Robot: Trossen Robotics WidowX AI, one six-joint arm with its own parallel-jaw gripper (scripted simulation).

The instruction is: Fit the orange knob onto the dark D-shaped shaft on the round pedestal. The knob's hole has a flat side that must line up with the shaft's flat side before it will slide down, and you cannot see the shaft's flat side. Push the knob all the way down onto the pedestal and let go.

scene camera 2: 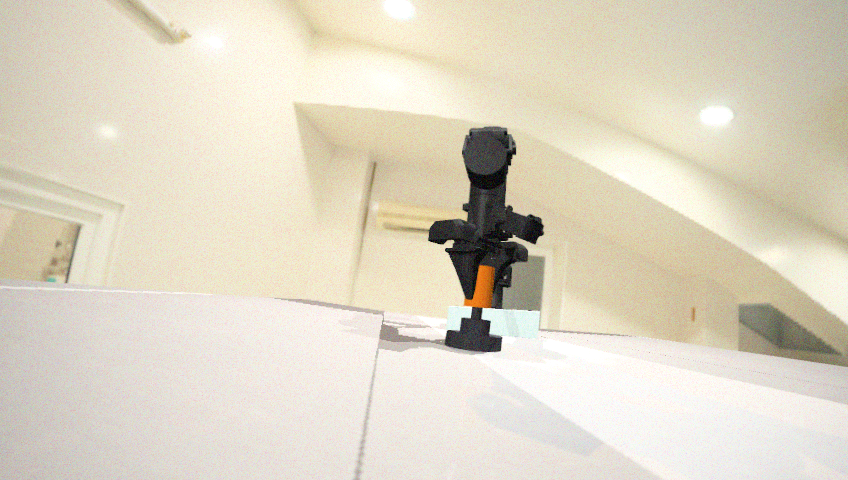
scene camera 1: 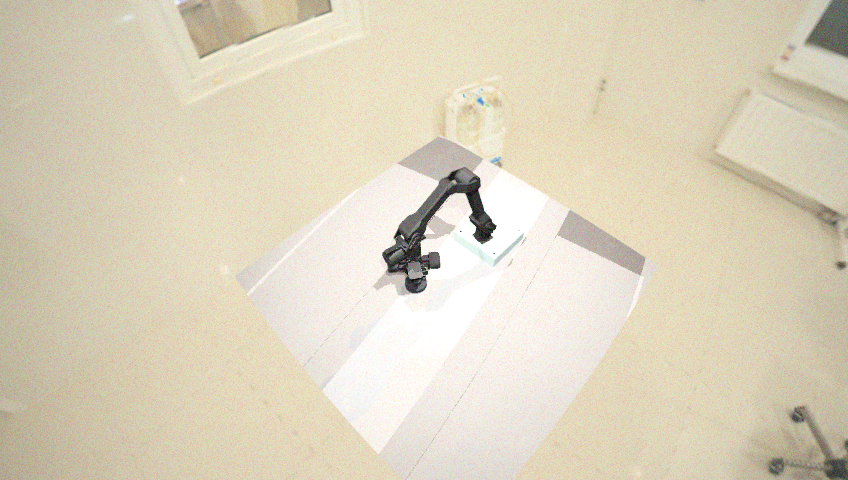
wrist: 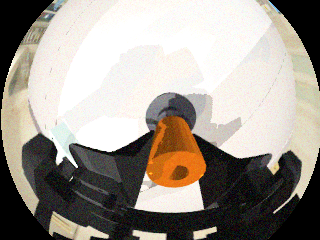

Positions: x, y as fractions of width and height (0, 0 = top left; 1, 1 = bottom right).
Note:
In view: my gripper (scene camera 2: 0.56, 0.63), an orange knob (scene camera 2: 0.57, 0.61) and a pedestal (scene camera 2: 0.56, 0.70).
The orange knob is seen too in the wrist view (wrist: 0.55, 0.67). My gripper is seen too in scene camera 1 (scene camera 1: 0.49, 0.57) and in the wrist view (wrist: 0.54, 0.56). The pedestal also shows in the wrist view (wrist: 0.52, 0.44).

